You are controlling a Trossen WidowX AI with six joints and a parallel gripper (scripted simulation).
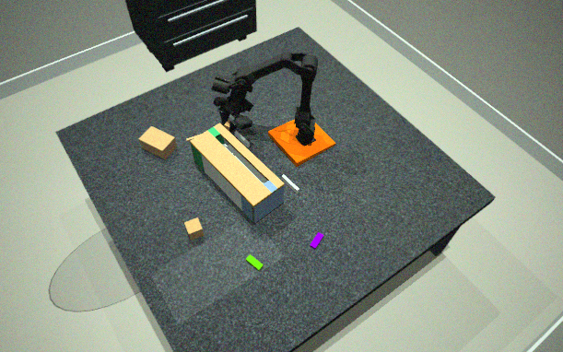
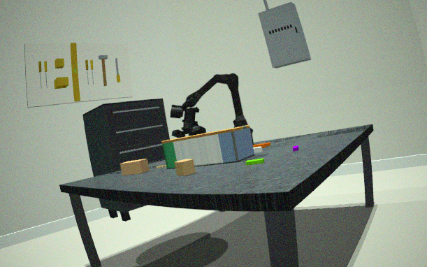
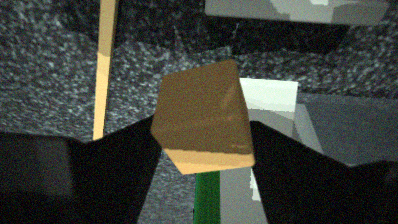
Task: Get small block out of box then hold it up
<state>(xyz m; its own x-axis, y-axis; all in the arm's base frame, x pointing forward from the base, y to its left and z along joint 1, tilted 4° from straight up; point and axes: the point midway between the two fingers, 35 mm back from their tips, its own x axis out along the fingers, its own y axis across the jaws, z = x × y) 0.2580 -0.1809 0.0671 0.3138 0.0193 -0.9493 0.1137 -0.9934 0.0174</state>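
My gripper tip is now 8 cm to the left of the thin tan stick, 7 cm above it and 6 cm short of it. Also, from my gripper tip: tan block (1 cm behind, 1 cm above); long box (19 cm to the left, 4 cm ahead, 1 cm below).
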